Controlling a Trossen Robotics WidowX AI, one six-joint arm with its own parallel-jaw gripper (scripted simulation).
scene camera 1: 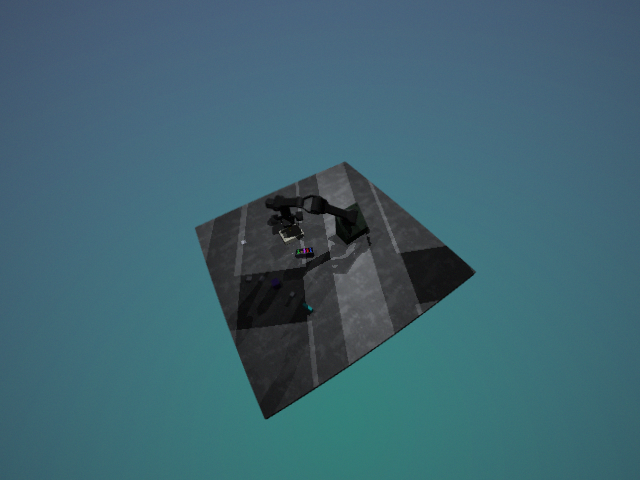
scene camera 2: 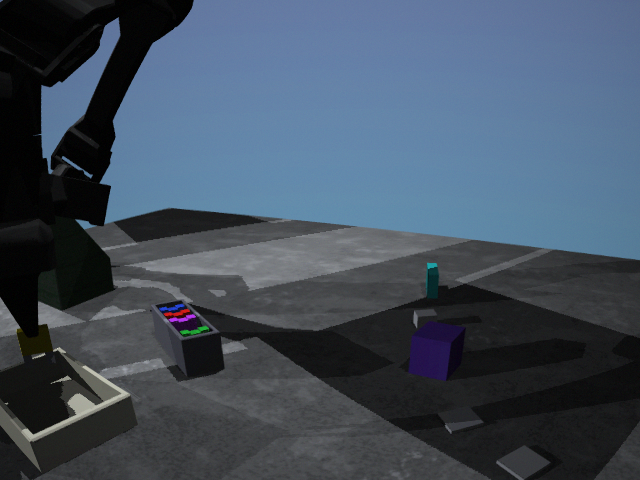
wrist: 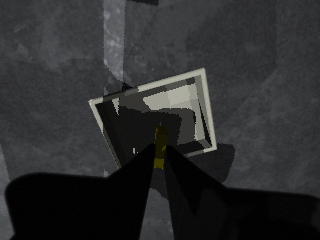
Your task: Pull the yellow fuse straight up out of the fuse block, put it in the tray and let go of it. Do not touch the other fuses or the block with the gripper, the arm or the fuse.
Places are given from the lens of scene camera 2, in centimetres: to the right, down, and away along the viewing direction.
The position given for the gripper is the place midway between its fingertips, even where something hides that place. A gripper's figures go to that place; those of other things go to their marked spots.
gripper [scene camera 2: 32,333]: -23, 8, 33
purple cube [scene camera 2: 436,349]: 10, 10, 43
